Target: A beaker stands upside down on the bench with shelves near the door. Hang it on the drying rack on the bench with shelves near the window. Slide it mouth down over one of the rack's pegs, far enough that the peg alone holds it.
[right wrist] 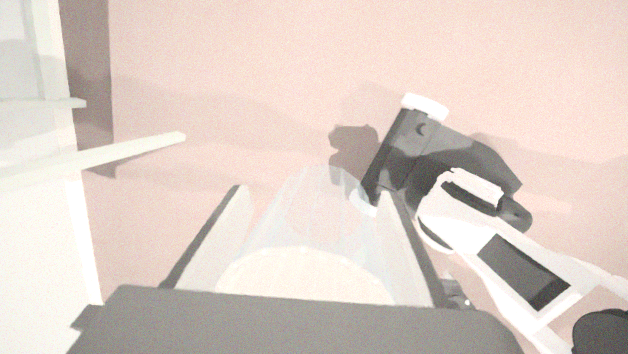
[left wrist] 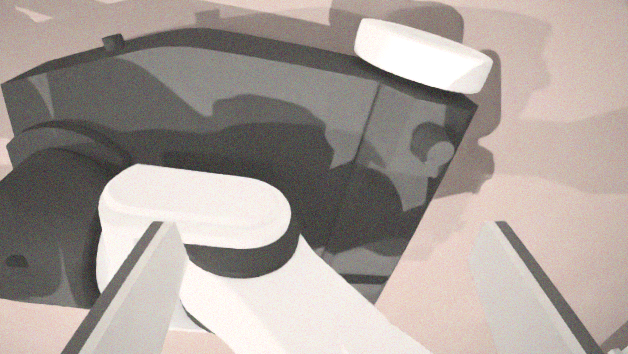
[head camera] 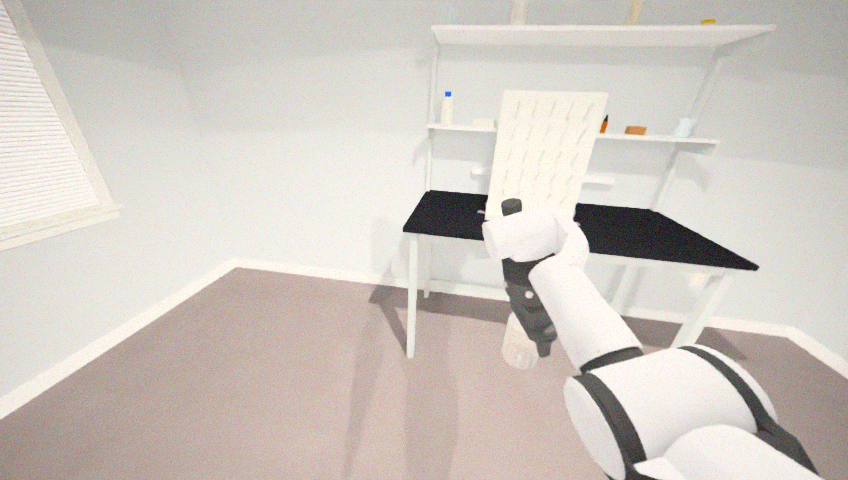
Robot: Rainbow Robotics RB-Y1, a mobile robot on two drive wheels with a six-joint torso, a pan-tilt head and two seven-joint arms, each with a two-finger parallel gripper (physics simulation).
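Frame: origin at the robot's base, x back, y left, z down, level; centimetres.
Where they show: left gripper, fingertip midpoint: [left wrist: 328,242]; right gripper, fingertip midpoint: [right wrist: 313,200] [head camera: 534,339].
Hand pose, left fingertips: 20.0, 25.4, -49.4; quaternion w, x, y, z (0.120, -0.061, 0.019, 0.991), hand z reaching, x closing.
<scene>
Each offset is from my left fingertips to the centre of the thing, as dx, dy, dz. "spot": to the spot under its first point. Level surfaces: height alone.
The clear beaker @[-53.7, -32.4, -53.3] [head camera: 518,347] [right wrist: 320,215] is between the fingers of my right gripper [right wrist: 313,200], which is shut on it. In the head camera view the beaker hangs in the air in front of the bench, low beside the dark gripper body; which end is its mouth is hard to tell. The cream drying rack @[spot: -154.7, -42.5, -81.0] [head camera: 544,148] stands upright on the black-topped bench @[dz -42.1] [head camera: 660,237], with rows of small pegs; my right arm hides its lower edge. My left gripper [left wrist: 328,242] is open and empty above the robot's dark base.
The bench's upper shelf @[dz -131.6] [head camera: 595,36] and middle shelf [head camera: 660,138] are behind the rack. A blue-capped bottle [head camera: 447,110], an orange-brown block [head camera: 635,130] and a pale blue vessel [head camera: 683,126] stand on the middle shelf. A window [head camera: 41,136] is at the left.
</scene>
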